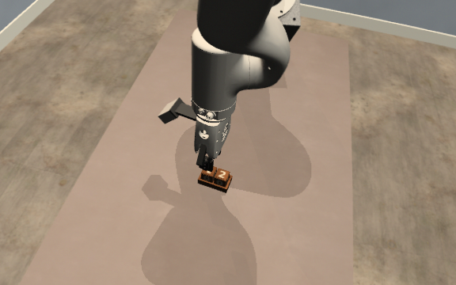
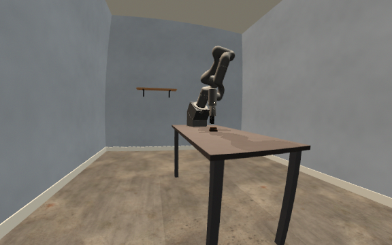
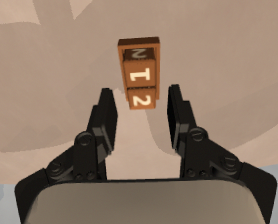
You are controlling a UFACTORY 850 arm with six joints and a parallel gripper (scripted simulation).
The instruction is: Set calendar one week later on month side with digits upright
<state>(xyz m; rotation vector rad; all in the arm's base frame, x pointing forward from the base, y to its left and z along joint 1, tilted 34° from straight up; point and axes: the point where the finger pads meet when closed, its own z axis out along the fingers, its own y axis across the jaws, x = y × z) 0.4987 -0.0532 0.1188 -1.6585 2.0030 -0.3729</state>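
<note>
Right now my hand is 1 cm short of the wooden cube, 3 cm to the right of it and 7 cm above it. From my hand the other things lie so: wooden tray 2 cm to the left, 9 cm below.
</note>
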